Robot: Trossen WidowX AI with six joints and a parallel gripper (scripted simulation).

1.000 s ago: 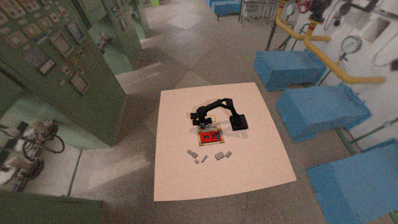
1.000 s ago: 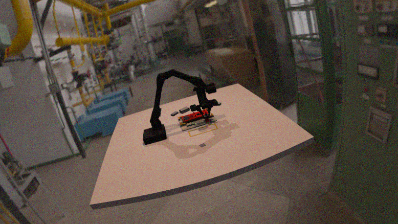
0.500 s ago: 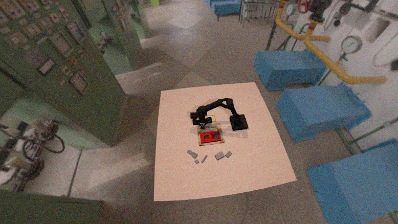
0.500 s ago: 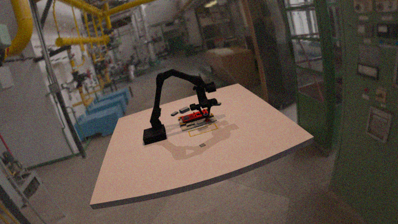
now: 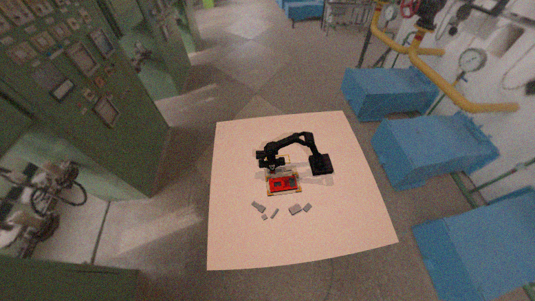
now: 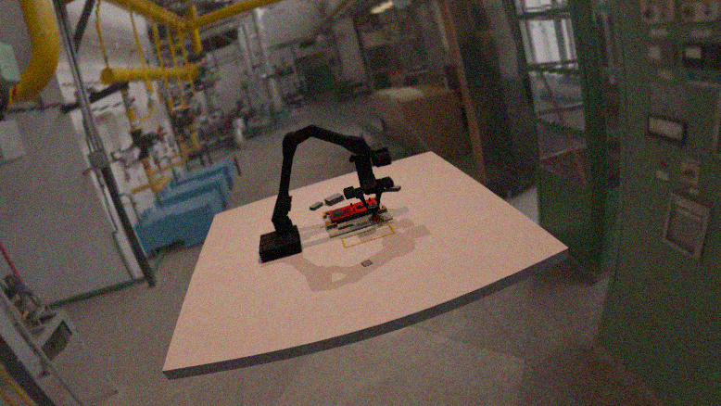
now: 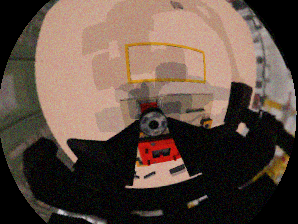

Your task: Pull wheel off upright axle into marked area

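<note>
The dark wheel lies right at my gripper tip.
</note>
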